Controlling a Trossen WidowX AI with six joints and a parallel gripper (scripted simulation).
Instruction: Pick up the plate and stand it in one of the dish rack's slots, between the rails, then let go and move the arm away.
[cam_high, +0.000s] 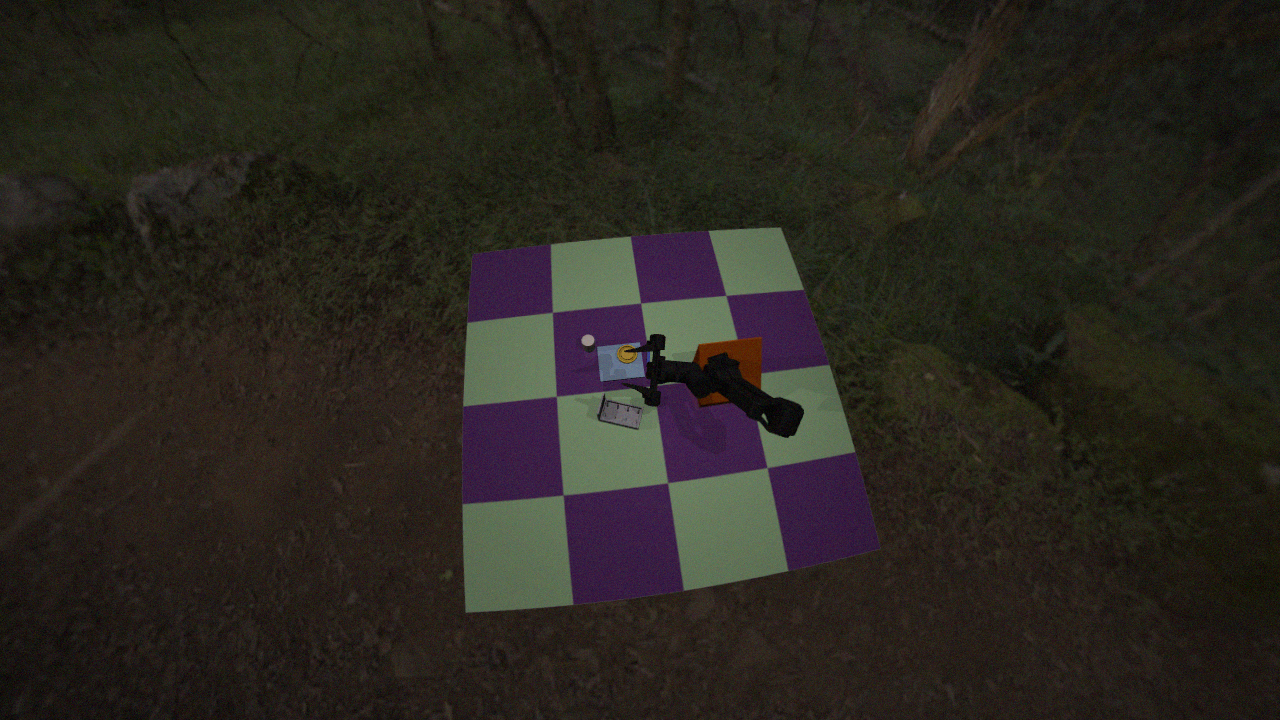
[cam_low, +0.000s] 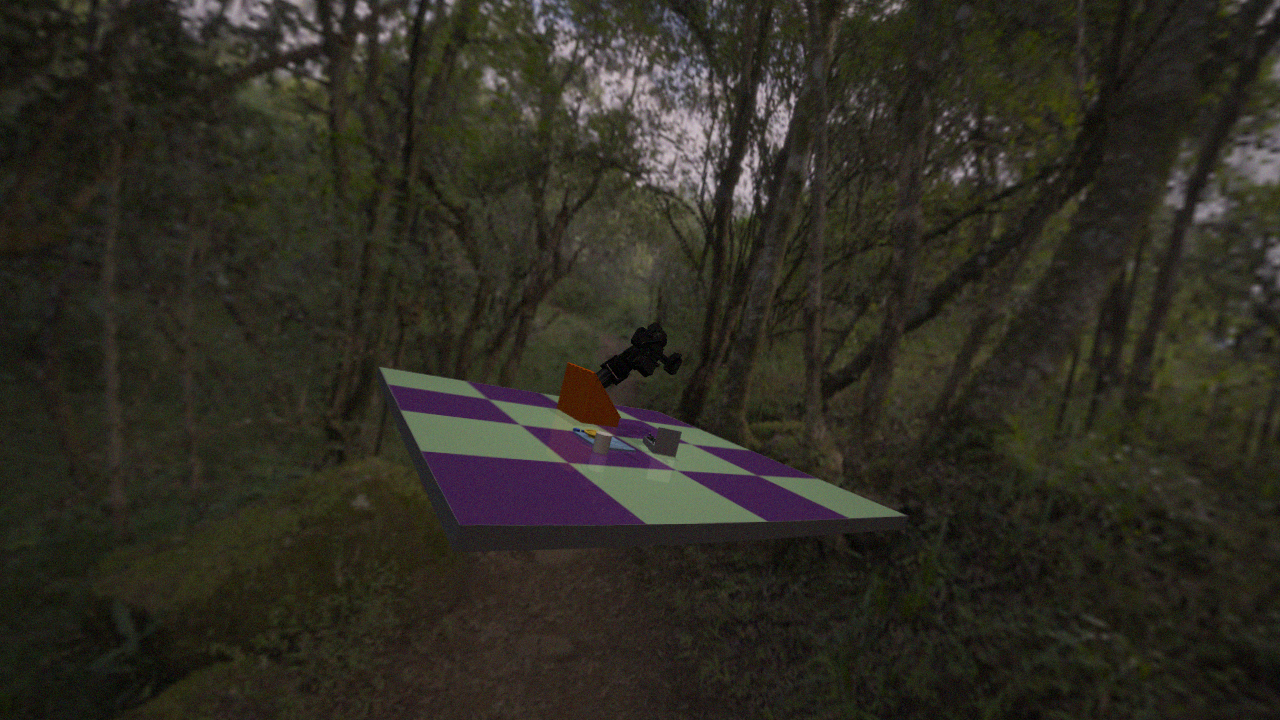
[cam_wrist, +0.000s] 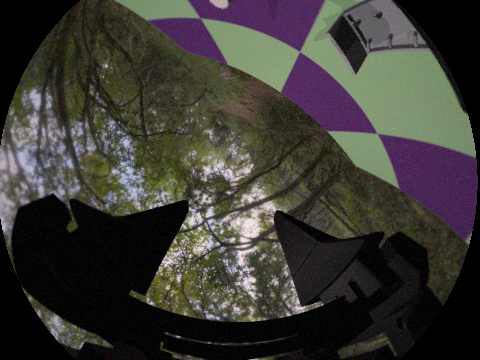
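The yellow plate is 50 mm behind my gripper tip, 170 mm to the right of it and 300 mm below it. From my gripper tip the other things lie so: grey dish rack (20 mm ahead, 30 mm to the left, 290 mm below); blue utensil (130 mm behind, 160 mm to the right, 310 mm below); light blue mat (30 mm behind, 150 mm to the right, 310 mm below).
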